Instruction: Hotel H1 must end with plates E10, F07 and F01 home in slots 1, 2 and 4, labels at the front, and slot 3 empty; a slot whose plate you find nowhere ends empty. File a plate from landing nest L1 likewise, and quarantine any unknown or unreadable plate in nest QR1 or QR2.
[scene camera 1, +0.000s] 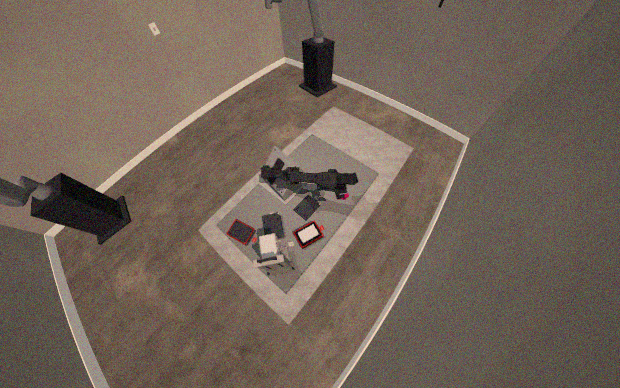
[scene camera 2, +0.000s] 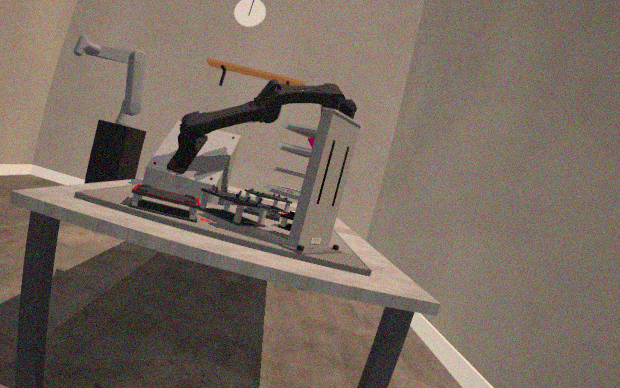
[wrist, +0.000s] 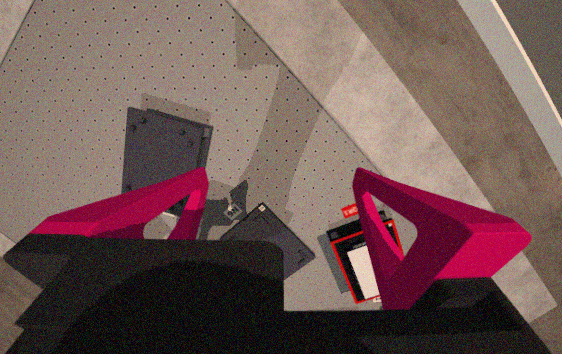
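Where they show: gripper, between the fingertips: (scene camera 1: 343, 191) (wrist: 280, 175); arm's base, origin of its link: (scene camera 2: 187, 152).
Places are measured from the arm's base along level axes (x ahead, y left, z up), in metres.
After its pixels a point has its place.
Note:
My gripper (wrist: 280, 175) {y 0.184, x 0.471, z 0.107 m} (scene camera 1: 345, 196) {y 0.184, x 0.471, z 0.107 m} is open, its magenta fingers wide apart with nothing between them, high over the perforated board. In scene camera 2 it is mostly behind the hotel (scene camera 2: 327, 180) {y -0.410, x 0.515, z 0.029 m} (scene camera 1: 269, 260) {y -0.378, x 0.523, z 0.222 m}, a tall pale tower with several shelves. A pale rectangle (scene camera 1: 267, 243) {y -0.341, x 0.427, z 0.144 m} shows at the hotel; I cannot tell whether it is a plate or a shelf. A white plate (scene camera 1: 308, 233) {y -0.111, x 0.479, z -0.085 m} (wrist: 364, 274) {y -0.108, x 0.454, z -0.085 m} lies in red-rimmed nest QR1 (wrist: 345, 230) {y -0.038, x 0.469, z -0.135 m}. The other red-rimmed nest (scene camera 1: 241, 232) {y -0.448, x 0.167, z -0.100 m} (scene camera 2: 165, 195) {y -0.475, x 0.163, z -0.100 m} shows a dark top and no white plate. Plate labels and slot contents are unreadable.
Two dark raised stands, one (scene camera 1: 272, 225) {y -0.255, x 0.279, z -0.079 m} nearer the hotel and one (scene camera 1: 306, 207) {y 0.012, x 0.317, z -0.127 m} (wrist: 270, 235) {y 0.043, x 0.340, z -0.128 m} nearer the arm, stand between the red-rimmed nests. Another dark rectangular stand (wrist: 165, 147) {y 0.286, x 0.311, z -0.090 m} shows at the left in the wrist view. The table edge (scene camera 2: 225, 252) {y -0.610, x 0.370, z -0.152 m} runs along the board.

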